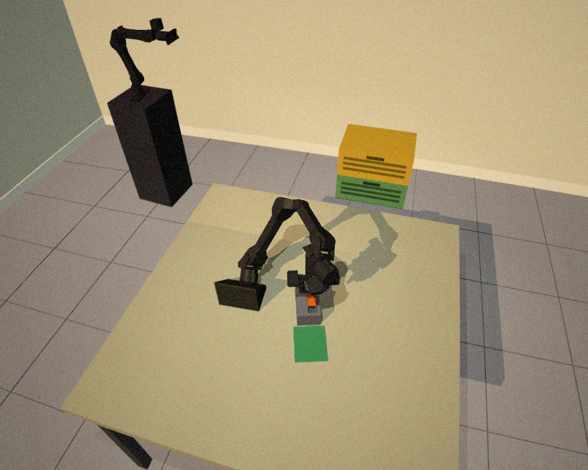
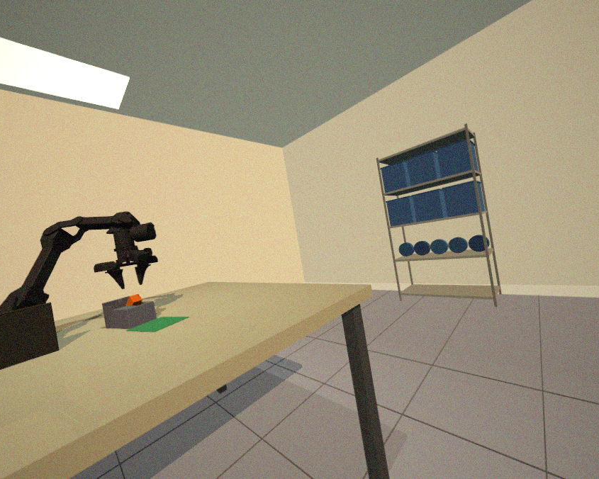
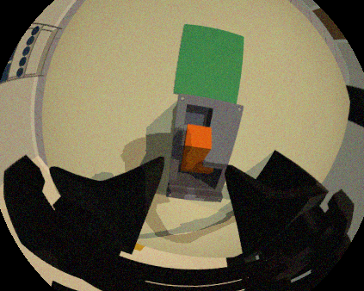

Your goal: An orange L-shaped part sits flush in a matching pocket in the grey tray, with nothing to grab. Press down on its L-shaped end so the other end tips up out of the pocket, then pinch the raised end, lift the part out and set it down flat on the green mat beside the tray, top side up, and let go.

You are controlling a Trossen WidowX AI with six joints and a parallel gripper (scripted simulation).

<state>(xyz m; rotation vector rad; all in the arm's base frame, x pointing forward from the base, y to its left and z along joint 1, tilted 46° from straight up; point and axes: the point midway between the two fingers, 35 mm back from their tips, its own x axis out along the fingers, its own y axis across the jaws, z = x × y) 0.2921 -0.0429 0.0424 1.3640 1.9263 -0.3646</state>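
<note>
My gripper tip is now 9 cm above the orange L-shaped part, 3 cm to the right of it and 3 cm past it. From my gripper tip the other things lie so: green mat 14 cm to the right, 14 cm below, 4 cm ahead.
</note>
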